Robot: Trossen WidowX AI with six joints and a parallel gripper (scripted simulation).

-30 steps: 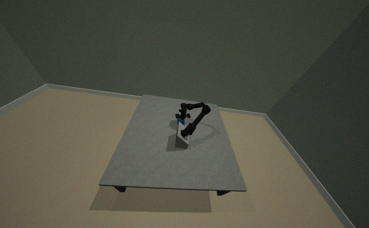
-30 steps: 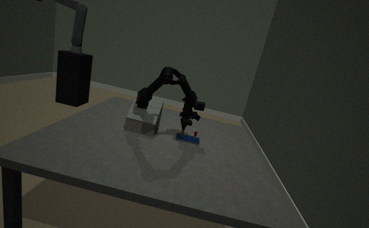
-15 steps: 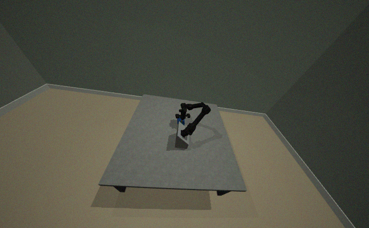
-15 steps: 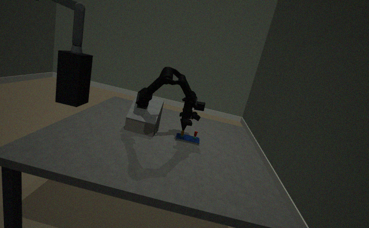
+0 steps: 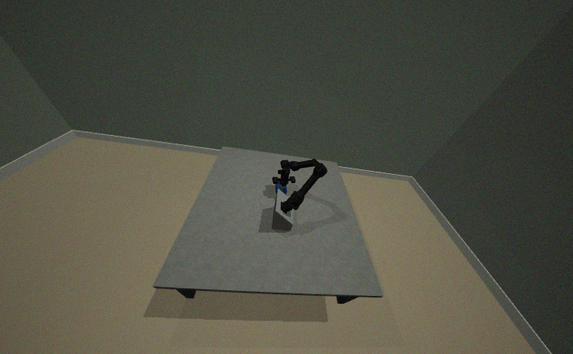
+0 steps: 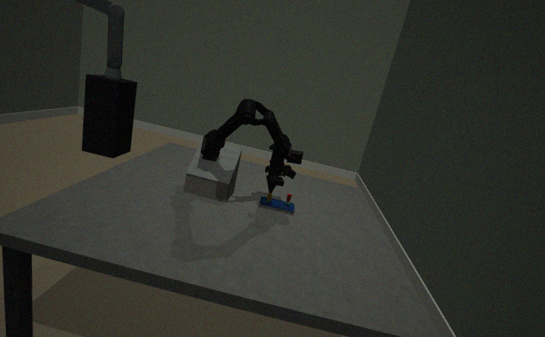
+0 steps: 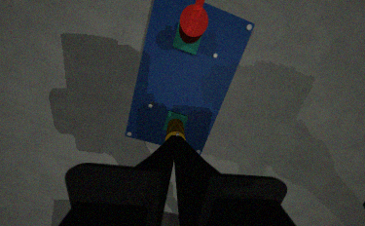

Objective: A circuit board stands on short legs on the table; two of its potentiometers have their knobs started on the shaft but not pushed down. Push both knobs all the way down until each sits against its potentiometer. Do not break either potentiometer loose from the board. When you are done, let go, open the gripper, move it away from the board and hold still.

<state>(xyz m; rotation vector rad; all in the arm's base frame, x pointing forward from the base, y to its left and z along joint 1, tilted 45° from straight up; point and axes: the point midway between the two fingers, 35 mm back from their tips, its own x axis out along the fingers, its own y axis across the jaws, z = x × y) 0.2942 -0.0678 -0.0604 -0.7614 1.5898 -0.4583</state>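
The yellow knob is 10 mm below my gripper tip. The rest, counted from my gripper tip: red knob 90 mm ahead, 20 mm to the left, 10 mm below.
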